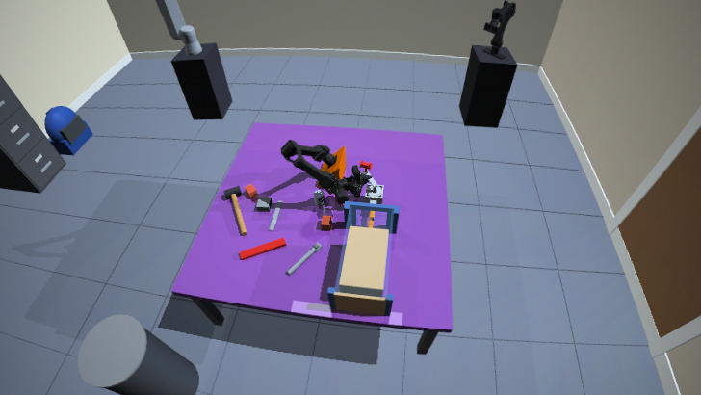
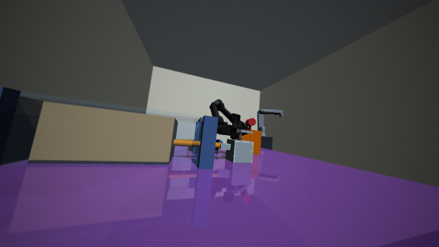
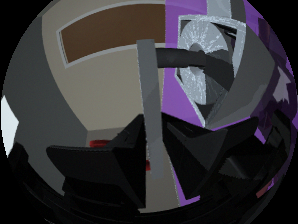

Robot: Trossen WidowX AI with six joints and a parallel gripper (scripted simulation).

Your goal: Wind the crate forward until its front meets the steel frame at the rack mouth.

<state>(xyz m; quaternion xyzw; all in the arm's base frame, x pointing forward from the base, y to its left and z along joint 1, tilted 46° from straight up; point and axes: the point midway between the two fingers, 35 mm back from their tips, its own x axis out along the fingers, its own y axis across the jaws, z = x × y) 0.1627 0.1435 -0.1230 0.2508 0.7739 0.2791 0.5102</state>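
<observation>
Right now my gripper tip is 10 mm past the winch handle, 10 mm to the left of it and 10 mm below it. Also, from my gripper tip: grey bar (170 mm ahead, 500 mm to the right, 130 mm below); then grey winch (30 mm ahead, 10 mm to the left, 100 mm below); then red knob (40 mm behind, 30 mm to the right, 40 mm above).
</observation>
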